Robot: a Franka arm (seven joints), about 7 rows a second.
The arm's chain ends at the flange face. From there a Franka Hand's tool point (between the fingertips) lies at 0.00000 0.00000 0.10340 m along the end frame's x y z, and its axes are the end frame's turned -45 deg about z.
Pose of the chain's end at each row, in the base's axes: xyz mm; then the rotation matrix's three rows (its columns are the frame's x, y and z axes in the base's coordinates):
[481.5 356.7 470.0], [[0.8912 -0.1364 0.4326], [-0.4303 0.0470 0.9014], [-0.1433 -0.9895 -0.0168]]
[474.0 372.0 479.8], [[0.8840 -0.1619 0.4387], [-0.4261 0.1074 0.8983], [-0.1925 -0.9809 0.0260]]
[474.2 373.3 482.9], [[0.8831 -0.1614 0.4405], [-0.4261 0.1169 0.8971], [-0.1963 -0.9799 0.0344]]
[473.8 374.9 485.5], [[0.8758 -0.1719 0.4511], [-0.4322 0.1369 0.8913], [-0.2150 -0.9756 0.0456]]
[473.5 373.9 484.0], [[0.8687 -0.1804 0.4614], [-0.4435 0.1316 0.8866], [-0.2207 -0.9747 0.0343]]
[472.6 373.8 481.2], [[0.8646 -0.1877 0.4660], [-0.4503 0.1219 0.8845], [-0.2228 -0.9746 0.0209]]
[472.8 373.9 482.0], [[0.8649 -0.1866 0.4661], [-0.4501 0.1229 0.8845], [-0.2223 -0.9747 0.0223]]
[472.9 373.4 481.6], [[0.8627 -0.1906 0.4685], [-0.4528 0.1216 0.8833], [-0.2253 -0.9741 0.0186]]
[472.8 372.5 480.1], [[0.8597 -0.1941 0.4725], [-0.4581 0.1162 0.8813], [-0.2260 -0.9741 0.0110]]
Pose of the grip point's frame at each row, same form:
[526.2 449.9 468.3], [[0.7266 0.5337 0.4326], [-0.3375 -0.2710 0.9014], [0.5984 -0.8010 -0.0168]]
[519.4 464.9 482.5], [[0.7396 0.5106 0.4387], [-0.3772 -0.2254 0.8983], [0.5575 -0.8297 0.0260]]
[519.7 466.1 486.5], [[0.7386 0.5103 0.4405], [-0.3840 -0.2186 0.8971], [0.5541 -0.8317 0.0344]]
[520.4 467.1 490.2], [[0.7408 0.4977 0.4511], [-0.4024 -0.2088 0.8913], [0.5378 -0.8419 0.0456]]
[521.2 465.6 487.5], [[0.7418 0.4867 0.4614], [-0.4067 -0.2205 0.8866], [0.5332 -0.8453 0.0343]]
[520.8 465.3 483.4], [[0.7441 0.4786 0.4660], [-0.4046 -0.2322 0.8845], [0.5316 -0.8467 0.0209]]
[521.0 465.4 484.3], [[0.7435 0.4796 0.4661], [-0.4052 -0.2314 0.8845], [0.5320 -0.8464 0.0223]]
[521.3 464.7 483.5], [[0.7448 0.4752 0.4685], [-0.4062 -0.2342 0.8833], [0.5295 -0.8481 0.0186]]
[521.7 463.6 481.2], [[0.7451 0.4707 0.4725], [-0.4061 -0.2418 0.8813], [0.5290 -0.8486 0.0110]]

